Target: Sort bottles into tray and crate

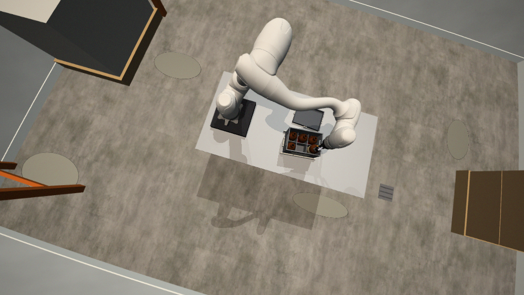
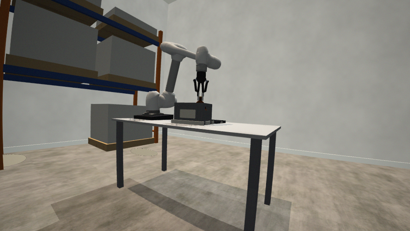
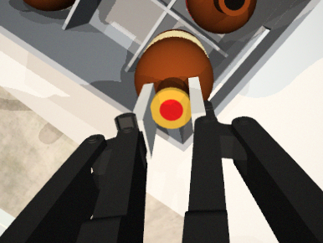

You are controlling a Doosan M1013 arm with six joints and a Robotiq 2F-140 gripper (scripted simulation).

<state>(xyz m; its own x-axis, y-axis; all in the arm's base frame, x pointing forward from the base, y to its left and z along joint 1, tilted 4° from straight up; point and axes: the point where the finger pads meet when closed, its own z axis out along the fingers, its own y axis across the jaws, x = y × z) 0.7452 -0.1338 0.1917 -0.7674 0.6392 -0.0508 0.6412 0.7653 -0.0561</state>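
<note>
Right now my hand is 70 mm above the capped bottle. Also, from my hand: open bottle: 140 mm below, 90 mm to the left, 10 mm behind; then dark grey crate: 140 mm below, 90 mm behind, 40 mm to the left; then flat tray: 310 mm to the left, 210 mm below, 70 mm behind.
</note>
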